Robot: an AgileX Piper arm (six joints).
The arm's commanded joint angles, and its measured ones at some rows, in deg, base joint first. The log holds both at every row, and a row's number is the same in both.
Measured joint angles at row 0:
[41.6 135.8 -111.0 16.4 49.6 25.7]
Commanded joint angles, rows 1 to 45:
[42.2 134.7 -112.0 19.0 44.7 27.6]
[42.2 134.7 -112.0 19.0 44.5 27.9]
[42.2 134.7 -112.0 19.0 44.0 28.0]
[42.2 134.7 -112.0 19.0 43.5 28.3]
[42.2 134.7 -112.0 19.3 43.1 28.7]
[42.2 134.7 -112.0 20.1 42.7 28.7]
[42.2 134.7 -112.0 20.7 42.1 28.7]
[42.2 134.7 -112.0 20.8 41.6 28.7]
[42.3 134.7 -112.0 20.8 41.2 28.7]
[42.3 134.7 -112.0 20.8 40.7 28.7]
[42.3 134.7 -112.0 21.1 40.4 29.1]
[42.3 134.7 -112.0 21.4 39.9 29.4]
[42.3 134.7 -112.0 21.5 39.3 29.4]
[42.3 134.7 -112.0 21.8 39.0 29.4]
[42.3 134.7 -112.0 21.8 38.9 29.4]
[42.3 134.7 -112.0 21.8 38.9 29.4]
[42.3 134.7 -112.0 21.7 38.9 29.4]
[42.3 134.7 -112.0 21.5 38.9 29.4]
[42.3 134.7 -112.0 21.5 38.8 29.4]
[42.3 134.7 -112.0 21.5 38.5 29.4]
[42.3 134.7 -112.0 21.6 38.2 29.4]
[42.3 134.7 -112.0 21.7 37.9 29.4]
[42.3 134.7 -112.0 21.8 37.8 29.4]
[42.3 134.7 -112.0 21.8 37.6 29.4]
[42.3 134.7 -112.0 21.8 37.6 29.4]
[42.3 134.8 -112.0 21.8 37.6 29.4]
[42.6 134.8 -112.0 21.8 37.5 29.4]
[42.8 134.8 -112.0 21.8 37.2 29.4]
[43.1 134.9 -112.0 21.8 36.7 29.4]
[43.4 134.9 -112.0 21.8 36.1 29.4]
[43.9 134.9 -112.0 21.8 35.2 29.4]
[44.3 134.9 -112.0 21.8 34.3 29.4]
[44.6 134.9 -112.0 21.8 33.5 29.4]
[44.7 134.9 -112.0 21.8 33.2 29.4]
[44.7 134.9 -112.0 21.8 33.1 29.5]
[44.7 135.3 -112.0 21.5 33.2 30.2]
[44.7 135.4 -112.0 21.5 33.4 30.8]
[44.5 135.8 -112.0 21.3 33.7 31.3]
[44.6 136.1 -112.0 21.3 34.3 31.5]
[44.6 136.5 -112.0 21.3 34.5 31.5]
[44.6 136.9 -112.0 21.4 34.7 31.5]
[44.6 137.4 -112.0 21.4 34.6 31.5]
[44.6 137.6 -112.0 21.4 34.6 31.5]
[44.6 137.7 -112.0 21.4 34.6 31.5]
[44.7 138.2 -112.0 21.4 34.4 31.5]
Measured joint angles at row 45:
[44.5 136.5 -111.7 18.4 39.7 30.4]
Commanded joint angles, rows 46 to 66:
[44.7 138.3 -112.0 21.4 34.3 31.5]
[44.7 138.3 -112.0 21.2 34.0 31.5]
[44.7 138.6 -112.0 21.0 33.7 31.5]
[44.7 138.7 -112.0 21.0 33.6 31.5]
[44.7 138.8 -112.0 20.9 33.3 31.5]
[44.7 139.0 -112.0 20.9 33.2 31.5]
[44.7 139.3 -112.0 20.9 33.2 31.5]
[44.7 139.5 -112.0 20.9 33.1 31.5]
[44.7 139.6 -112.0 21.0 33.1 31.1]
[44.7 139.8 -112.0 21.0 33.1 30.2]
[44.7 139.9 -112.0 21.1 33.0 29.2]
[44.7 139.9 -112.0 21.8 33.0 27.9]
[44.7 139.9 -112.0 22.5 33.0 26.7]
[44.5 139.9 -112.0 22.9 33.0 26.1]
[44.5 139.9 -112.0 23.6 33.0 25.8]
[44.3 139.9 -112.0 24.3 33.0 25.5]
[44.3 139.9 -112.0 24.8 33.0 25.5]
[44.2 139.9 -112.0 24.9 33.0 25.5]
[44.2 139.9 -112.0 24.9 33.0 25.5]
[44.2 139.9 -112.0 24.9 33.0 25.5]
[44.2 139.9 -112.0 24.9 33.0 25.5]
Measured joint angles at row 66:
[44.6 138.9 -112.1 22.0 38.4 27.0]
